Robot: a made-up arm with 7 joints.
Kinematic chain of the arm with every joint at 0, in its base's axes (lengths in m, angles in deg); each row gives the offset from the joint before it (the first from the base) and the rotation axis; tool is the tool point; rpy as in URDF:
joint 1: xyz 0 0 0.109 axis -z
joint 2: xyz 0 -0.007 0.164 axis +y
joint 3: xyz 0 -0.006 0.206 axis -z
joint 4: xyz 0 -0.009 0.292 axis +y
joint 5: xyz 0 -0.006 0.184 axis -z
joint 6: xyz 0 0 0.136 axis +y
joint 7: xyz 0 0 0.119 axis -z
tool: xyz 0 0 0 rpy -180 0 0
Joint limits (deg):
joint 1: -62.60..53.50
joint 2: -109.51..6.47
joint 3: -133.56..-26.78
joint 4: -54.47..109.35
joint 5: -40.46..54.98
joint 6: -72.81..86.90
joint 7: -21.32..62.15
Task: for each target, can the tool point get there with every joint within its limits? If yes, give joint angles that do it. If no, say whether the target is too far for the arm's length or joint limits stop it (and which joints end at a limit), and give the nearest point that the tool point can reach.
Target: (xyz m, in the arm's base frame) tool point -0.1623 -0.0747 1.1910
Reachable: yes | joints -16.55 -12.22 -39.95 -2.18 18.26 12.82 21.68
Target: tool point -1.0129 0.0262 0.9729
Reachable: no: too far | nearest point -0.7711 0.0199 0.8058 | short by 0.294 m
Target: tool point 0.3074 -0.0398 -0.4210
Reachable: no: joint limits stop it (at a limit: joint 1, joint 2, joint 3, joint 4, joint 5) | nearest point 0.0669 0.2925 -0.0918 | short by 0.526 m
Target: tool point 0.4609 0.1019 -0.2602
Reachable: no: joint limits stop it (at a limit: joint 1, joint 2, joint 3, joint 4) | nearest point 0.0888 0.3173 -0.0880 | short by 0.463 m
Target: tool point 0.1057 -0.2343 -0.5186
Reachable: no: joint limits stop it (at a limit: joint 1, joint 2, joint 3, joint 4) | nearest point -0.0817 -0.4976 -0.2451 | short by 0.423 m
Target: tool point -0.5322 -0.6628 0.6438
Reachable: yes | joints -41.35 -65.54 -78.55 -15.41 -8.09 -7.98 29.65
